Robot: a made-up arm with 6 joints. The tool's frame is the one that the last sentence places. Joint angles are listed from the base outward.
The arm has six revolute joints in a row. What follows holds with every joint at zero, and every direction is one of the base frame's.
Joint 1 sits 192 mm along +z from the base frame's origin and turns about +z.
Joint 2 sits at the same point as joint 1 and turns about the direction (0.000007, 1, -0.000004).
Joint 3 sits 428 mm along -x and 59 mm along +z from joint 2 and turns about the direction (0.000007, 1, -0.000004).
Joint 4 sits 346 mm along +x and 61 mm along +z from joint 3 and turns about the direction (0.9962, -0.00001, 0.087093).
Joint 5 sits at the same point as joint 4 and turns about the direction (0.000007, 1, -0.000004).
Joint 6 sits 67 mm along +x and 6 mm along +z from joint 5 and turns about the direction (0.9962, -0.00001, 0.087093).
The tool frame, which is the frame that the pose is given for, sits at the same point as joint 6; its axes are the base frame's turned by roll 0, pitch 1.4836 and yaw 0 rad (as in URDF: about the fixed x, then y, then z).
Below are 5 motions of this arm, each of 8 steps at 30 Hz.
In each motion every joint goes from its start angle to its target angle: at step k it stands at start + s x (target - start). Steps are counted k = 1, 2, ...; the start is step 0. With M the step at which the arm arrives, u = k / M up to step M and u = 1 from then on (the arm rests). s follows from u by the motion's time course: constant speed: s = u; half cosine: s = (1 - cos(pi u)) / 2; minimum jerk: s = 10 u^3 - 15 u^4 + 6 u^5.
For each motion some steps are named. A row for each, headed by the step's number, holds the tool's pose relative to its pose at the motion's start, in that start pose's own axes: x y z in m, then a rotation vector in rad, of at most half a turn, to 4 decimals.
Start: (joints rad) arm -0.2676 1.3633 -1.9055 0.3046 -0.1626 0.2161
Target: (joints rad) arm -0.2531 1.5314 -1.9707 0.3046 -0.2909 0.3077
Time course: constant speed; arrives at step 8
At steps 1, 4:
1: 0.0093 -0.0047 0.0064 0.0018 -0.0038 0.0121
4: 0.0379 -0.0189 0.0246 0.0069 -0.0154 0.0480

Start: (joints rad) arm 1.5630 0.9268 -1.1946 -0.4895 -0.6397 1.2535
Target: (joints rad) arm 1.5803 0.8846 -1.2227 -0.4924 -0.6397 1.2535
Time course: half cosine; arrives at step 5
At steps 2, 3, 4, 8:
2: -0.0068 0.0097 -0.0016 -0.0210 -0.0131 -0.0030
3: -0.0129 0.0184 -0.0032 -0.0397 -0.0249 -0.0056
4: -0.0178 0.0254 -0.0048 -0.0549 -0.0346 -0.0076
8: -0.0197 0.0281 -0.0054 -0.0606 -0.0383 -0.0084

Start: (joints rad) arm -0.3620 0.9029 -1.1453 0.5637 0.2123 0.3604
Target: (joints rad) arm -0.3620 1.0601 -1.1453 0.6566 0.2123 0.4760
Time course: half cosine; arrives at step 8
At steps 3, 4, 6, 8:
3: 0.0056 -0.0111 0.0235 0.0335 0.0304 0.0693
4: 0.0095 -0.0184 0.0378 0.0552 0.0481 0.1123
6: 0.0174 -0.0328 0.0635 0.0971 0.0784 0.1920
8: 0.0209 -0.0390 0.0739 0.1152 0.0901 0.2250

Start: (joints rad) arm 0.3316 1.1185 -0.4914 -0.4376 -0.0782 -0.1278
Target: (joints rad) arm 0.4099 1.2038 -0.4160 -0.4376 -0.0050 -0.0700
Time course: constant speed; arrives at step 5
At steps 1, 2, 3, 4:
1: 0.0061 0.0076 0.0053 -0.0306 0.0346 0.0051
2: 0.0122 0.0153 0.0101 -0.0606 0.0698 0.0094
3: 0.0184 0.0231 0.0144 -0.0898 0.1054 0.0129
4: 0.0247 0.0308 0.0183 -0.1183 0.1415 0.0155

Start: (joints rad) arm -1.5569 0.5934 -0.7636 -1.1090 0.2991 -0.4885
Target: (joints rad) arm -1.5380 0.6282 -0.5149 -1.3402 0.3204 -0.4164
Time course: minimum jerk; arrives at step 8
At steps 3, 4, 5, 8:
3: -0.0019 0.0283 0.0077 -0.0610 0.0064 -0.0615
4: -0.0031 0.0516 0.0123 -0.1098 0.0090 -0.1126
5: -0.0040 0.0749 0.0154 -0.1578 0.0092 -0.1643
8: -0.0046 0.1034 0.0172 -0.2153 0.0060 -0.2283

